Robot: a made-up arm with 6 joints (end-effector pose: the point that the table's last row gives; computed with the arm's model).
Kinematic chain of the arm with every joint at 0, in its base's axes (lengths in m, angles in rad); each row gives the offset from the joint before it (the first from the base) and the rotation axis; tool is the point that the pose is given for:
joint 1: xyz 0 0 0.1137 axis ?
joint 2: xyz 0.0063 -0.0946 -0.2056 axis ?
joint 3: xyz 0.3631 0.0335 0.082 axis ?
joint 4: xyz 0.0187 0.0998 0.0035 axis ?
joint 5: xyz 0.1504 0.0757 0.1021 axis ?
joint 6: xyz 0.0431 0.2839 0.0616 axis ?
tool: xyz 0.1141 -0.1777 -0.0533
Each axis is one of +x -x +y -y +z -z.
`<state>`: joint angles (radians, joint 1 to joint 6).
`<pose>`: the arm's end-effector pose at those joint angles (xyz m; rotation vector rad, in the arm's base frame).
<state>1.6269 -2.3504 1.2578 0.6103 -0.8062 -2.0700</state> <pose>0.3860 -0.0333 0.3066 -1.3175 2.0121 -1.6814</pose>
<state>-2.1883 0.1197 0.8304 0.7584 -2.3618 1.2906</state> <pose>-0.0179 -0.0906 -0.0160 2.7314 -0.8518 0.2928</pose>
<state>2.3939 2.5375 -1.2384 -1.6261 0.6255 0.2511</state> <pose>-0.4115 0.0956 0.5080 -0.4872 0.5922 1.4290</pose>
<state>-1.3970 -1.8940 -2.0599 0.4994 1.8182 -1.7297</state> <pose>0.0147 0.2310 -0.3125 0.6607 -0.4894 -0.5853</pose>
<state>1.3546 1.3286 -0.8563 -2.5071 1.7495 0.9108</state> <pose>0.2712 0.1408 0.4130 -0.6789 0.1584 0.4621</pose>
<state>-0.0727 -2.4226 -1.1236 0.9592 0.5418 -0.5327</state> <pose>0.5823 0.1526 -0.4083 -1.6656 -1.8716 0.1057</pose>
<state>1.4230 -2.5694 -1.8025 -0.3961 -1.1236 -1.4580</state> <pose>0.3189 0.0488 0.6399 0.0084 -0.7388 -2.0716</pose>
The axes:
joint 1: -y
joint 2: +x
joint 3: +z
joint 4: -y
joint 5: -z
joint 6: -y

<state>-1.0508 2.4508 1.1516 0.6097 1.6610 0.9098</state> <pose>-0.1860 -0.4461 -0.4490 1.3453 0.6561 -2.7186</pose>
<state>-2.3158 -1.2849 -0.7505 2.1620 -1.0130 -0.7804</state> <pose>-0.6919 0.1351 0.0440 -0.8197 -0.1108 2.1393</pose>
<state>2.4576 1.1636 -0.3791 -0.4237 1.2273 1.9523</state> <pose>-0.5640 -0.2967 0.6633 1.2346 -2.4556 -1.1750</pose>
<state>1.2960 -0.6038 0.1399 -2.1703 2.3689 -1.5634</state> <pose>0.4508 -0.0644 0.2819 -1.0692 -0.3901 2.7742</pose>
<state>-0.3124 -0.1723 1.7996 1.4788 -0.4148 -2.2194</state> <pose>0.1265 -0.1707 0.0201 -0.8093 0.5003 1.7367</pose>
